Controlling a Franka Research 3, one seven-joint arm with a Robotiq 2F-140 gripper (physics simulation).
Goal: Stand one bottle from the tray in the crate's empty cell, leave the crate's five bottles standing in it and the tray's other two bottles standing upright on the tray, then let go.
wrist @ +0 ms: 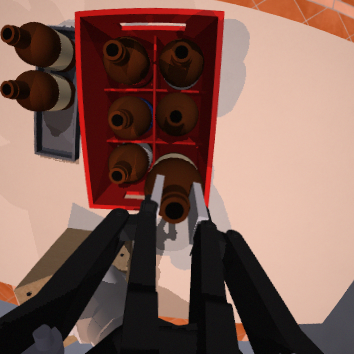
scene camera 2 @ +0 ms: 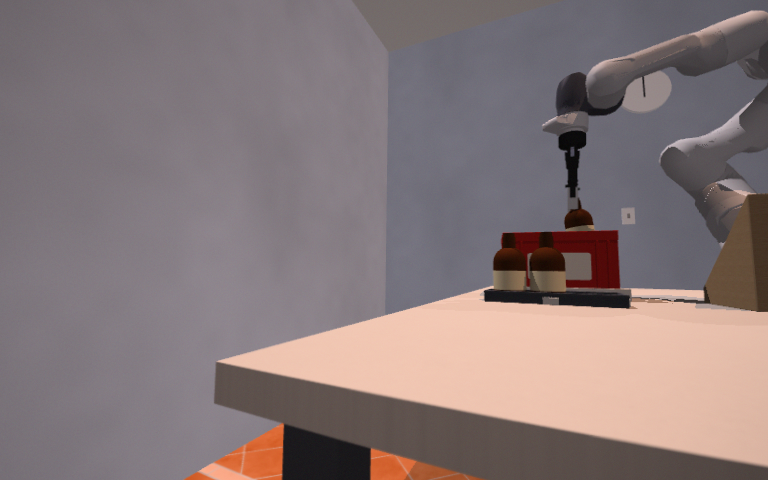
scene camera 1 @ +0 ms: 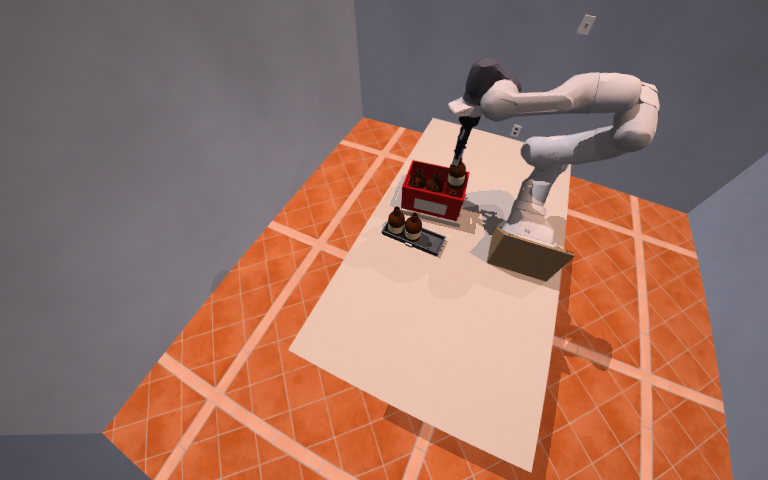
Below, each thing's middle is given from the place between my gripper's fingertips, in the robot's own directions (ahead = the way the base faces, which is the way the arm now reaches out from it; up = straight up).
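Labels:
There is a brown bottle (wrist: 179, 171), and my hand is 20 mm past it and 40 mm above it.

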